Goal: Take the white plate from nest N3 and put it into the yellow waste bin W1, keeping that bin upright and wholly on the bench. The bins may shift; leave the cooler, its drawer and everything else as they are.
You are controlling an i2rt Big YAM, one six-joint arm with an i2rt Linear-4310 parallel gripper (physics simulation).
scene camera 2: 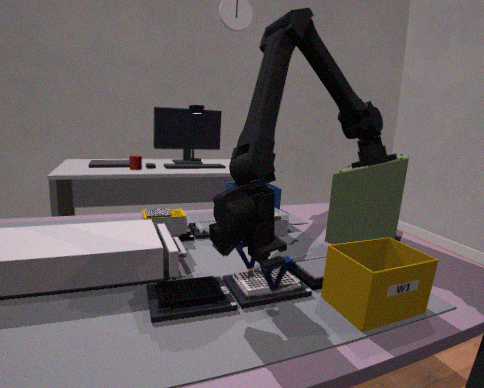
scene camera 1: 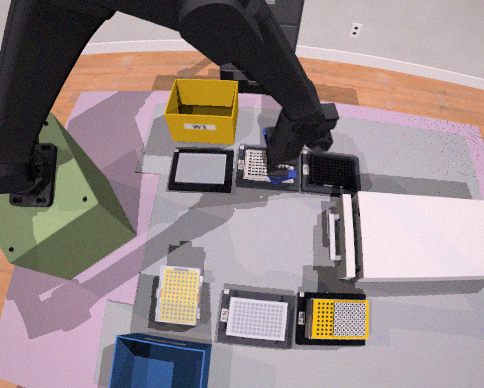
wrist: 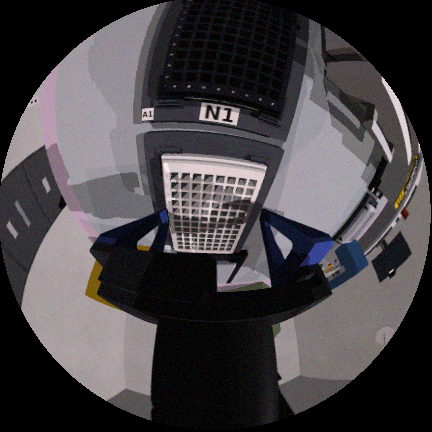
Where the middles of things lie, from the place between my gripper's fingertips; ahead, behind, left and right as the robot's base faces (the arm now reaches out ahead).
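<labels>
The handled drawer (scene camera 1: 348, 248) is 260 mm ahead of my gripper, 220 mm to the right of it and 20 mm above it. As for the pale plate (scene camera 1: 259, 319), it sits 370 mm to the right of my hand and 70 mm behind it. I find the yellow waste bin W1 (scene camera 2: 372, 283) 170 mm behind my hand, 170 mm to the left of it and 40 mm above it. With the black plate (scene camera 2: 182, 293), my gripper is 160 mm short of it and 20 mm to the left of it. Going by their middles, the black plate is the nearest to my gripper of the things named here.
</labels>
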